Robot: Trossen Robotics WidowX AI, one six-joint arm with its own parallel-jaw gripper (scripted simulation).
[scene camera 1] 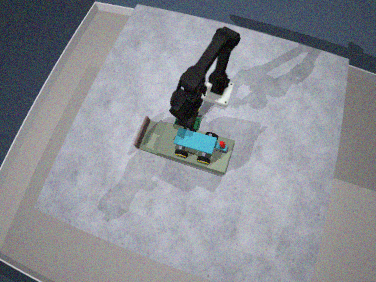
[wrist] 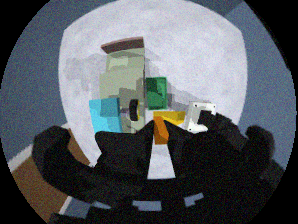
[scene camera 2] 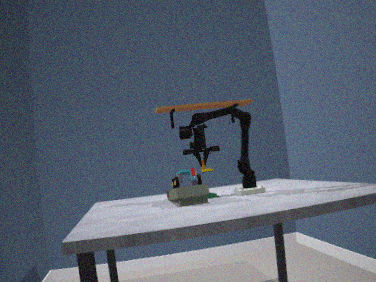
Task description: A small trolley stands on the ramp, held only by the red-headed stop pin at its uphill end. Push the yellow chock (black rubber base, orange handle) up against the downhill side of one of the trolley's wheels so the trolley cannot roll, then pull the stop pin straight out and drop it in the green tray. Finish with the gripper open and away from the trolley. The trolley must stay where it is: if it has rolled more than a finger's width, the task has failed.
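Note:
There is a trolley that I can see here. As for my gripper, it holds a yellow chock.

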